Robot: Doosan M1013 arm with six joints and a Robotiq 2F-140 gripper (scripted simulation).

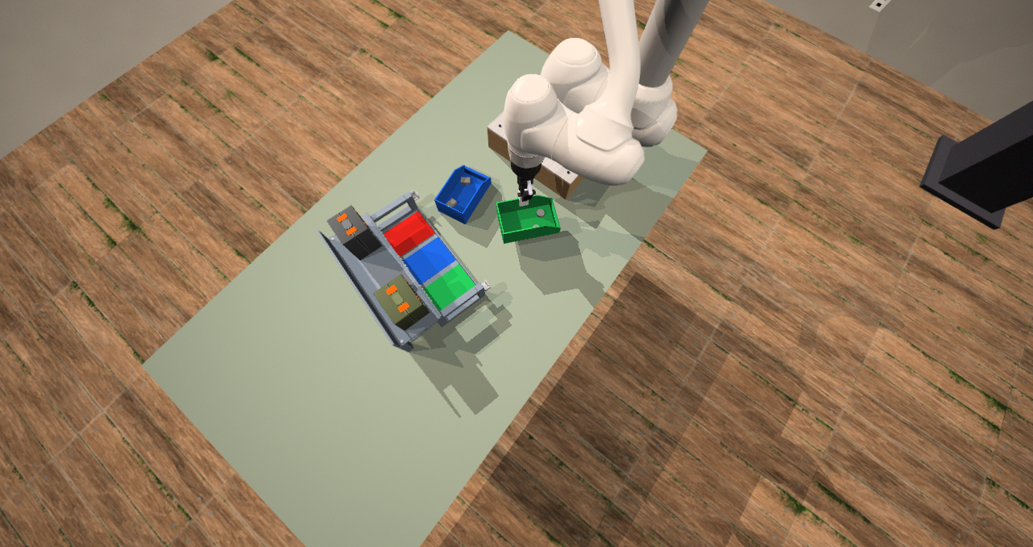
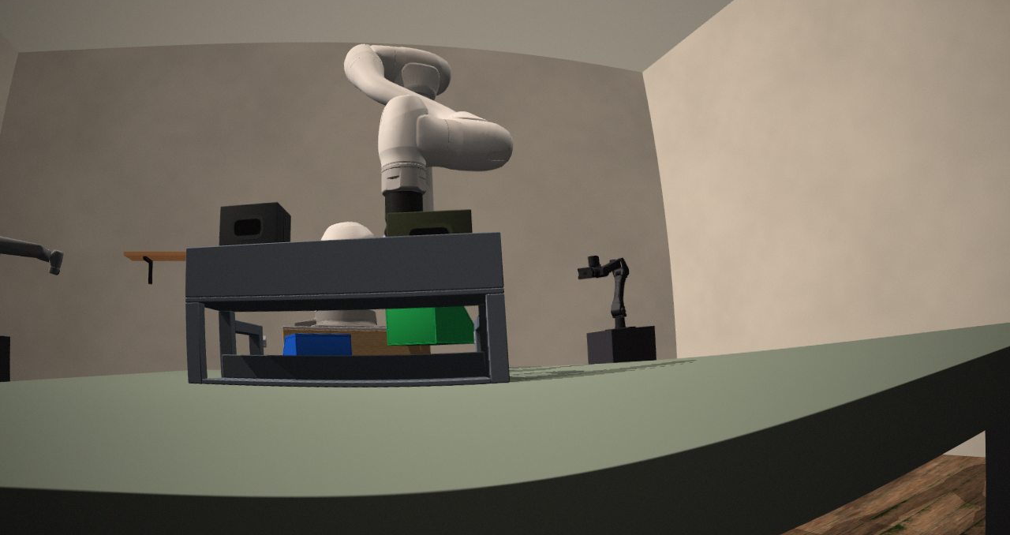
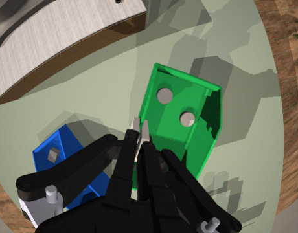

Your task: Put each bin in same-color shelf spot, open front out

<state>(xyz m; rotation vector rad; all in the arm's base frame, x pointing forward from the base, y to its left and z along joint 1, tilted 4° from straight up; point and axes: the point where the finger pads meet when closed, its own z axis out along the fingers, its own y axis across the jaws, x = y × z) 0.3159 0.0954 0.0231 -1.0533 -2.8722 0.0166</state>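
Right now the green bin is 4 cm to the left of my hand, 4 cm below it and 3 cm ahead of it. The rest, counted from my hand: black box (38 cm ahead, 28 cm to the right, 3 cm above); olive box (44 cm ahead, 6 cm to the right, 2 cm above); blue bin (19 cm to the right, 10 cm below, 5 cm ahead).
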